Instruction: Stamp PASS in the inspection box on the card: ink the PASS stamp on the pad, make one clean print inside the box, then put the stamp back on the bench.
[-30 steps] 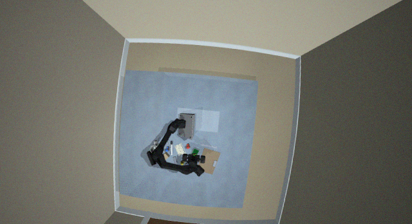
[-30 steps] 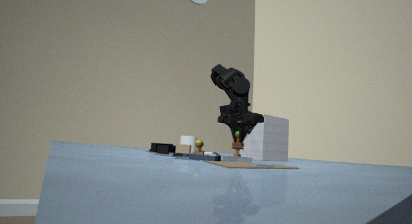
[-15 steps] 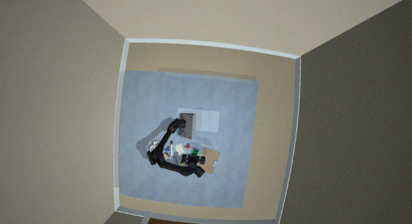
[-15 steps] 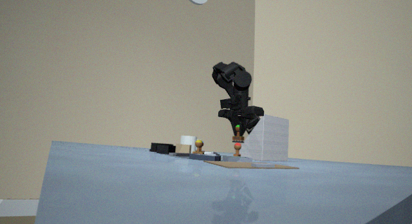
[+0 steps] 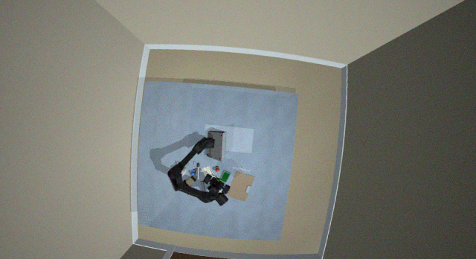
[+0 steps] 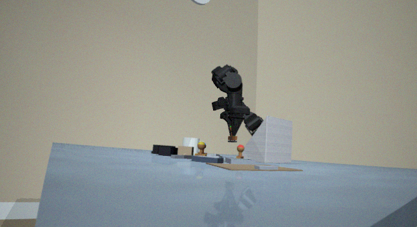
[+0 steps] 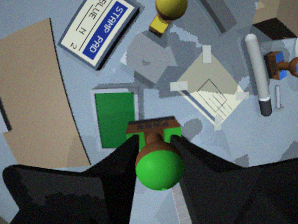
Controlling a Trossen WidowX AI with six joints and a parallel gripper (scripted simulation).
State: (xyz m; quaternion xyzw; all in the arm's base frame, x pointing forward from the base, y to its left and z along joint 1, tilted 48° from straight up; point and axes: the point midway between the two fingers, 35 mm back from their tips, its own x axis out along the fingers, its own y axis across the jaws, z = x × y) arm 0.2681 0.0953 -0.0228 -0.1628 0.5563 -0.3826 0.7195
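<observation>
The white inspection card is 100 mm below my gripper tip, 90 mm to the right of it and 10 mm behind it. Also, from my gripper tip: green-knobbed stamp: right at my gripper tip; then green ink pad: 90 mm below, 50 mm to the left; then red-knobbed stamp: 80 mm below, 60 mm behind, 20 mm to the right.
</observation>
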